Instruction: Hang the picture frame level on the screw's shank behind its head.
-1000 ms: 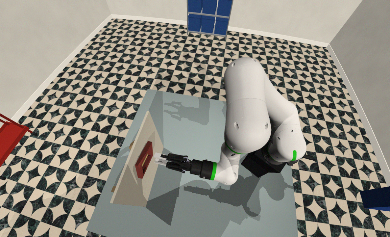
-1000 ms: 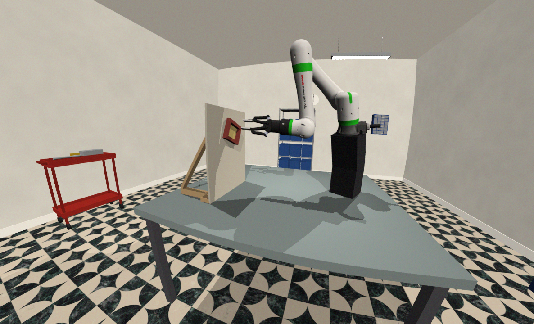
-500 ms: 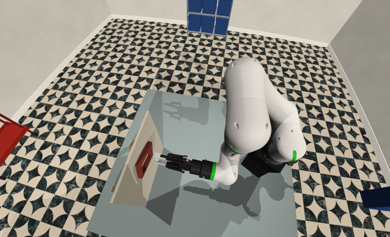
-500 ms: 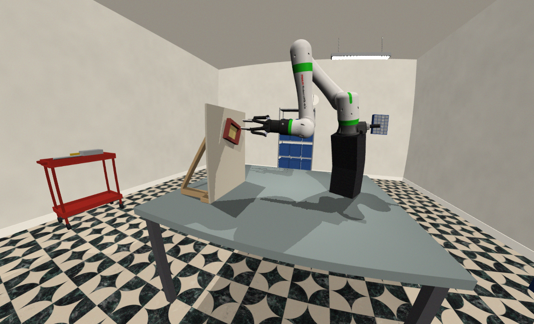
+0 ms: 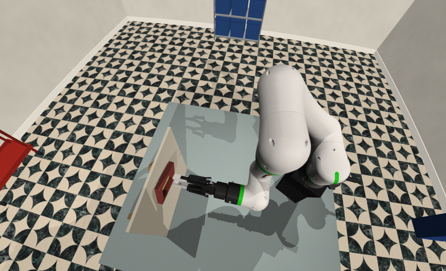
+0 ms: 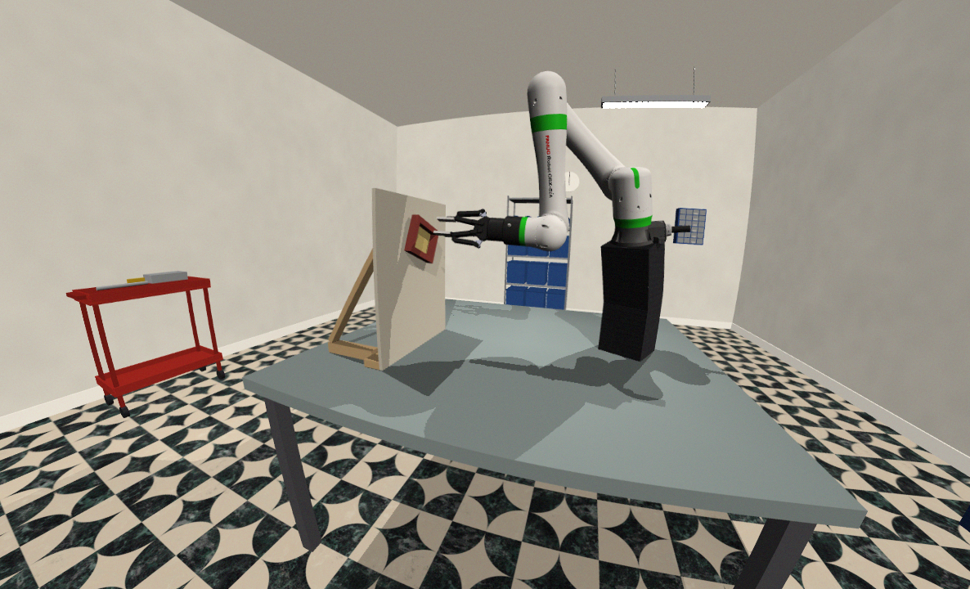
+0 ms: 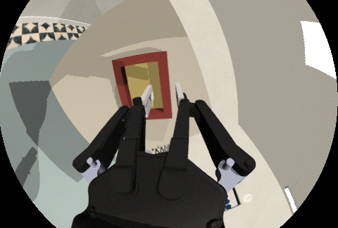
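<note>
Right now the red picture frame is 9 cm ahead of my hand, 5 cm below it and 2 cm to the left of it. Round my hand: beige board 17 cm below, 10 cm ahead, 3 cm to the left.
</note>
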